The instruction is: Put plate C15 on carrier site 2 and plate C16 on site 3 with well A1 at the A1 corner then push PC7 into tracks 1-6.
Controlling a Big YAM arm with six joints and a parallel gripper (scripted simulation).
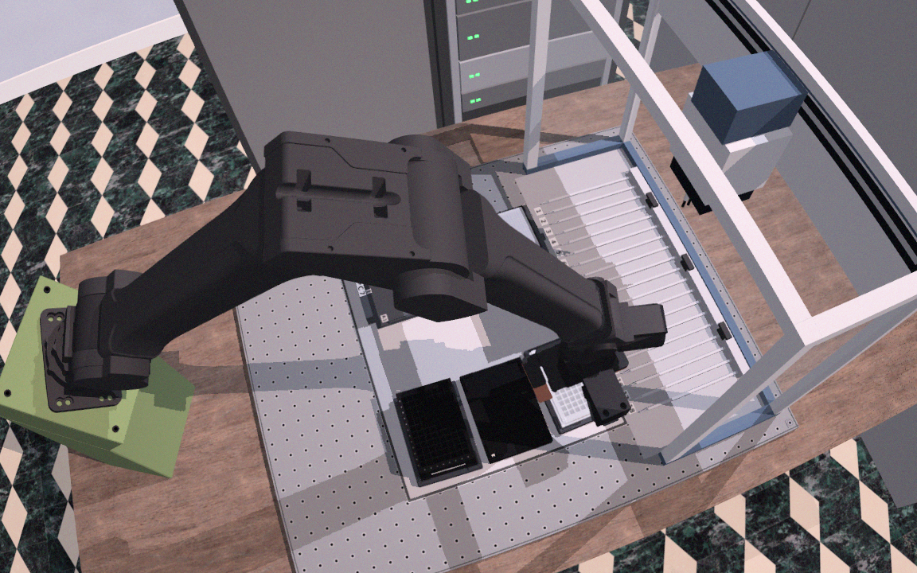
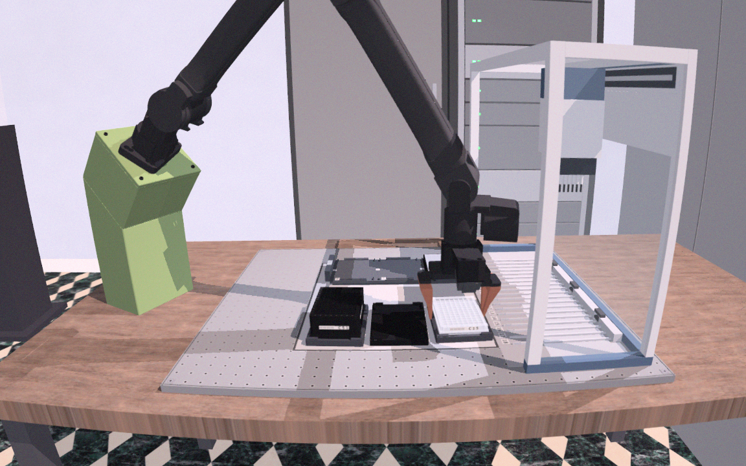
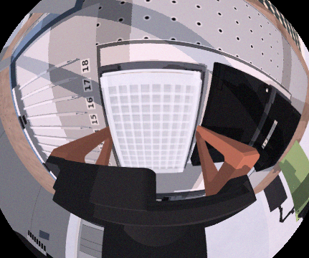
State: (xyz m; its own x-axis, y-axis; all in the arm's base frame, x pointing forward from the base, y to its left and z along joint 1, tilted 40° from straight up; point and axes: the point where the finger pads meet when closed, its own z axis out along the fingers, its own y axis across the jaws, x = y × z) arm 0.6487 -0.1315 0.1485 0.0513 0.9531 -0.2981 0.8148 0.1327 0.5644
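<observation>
My hand is right at the white 96-well plate C15. Also, from my hand: nest S2: 110 mm behind, 20 mm below; then dark carrier PC7: 80 mm behind, 260 mm to the left; then nest S3: 20 mm below.
</observation>
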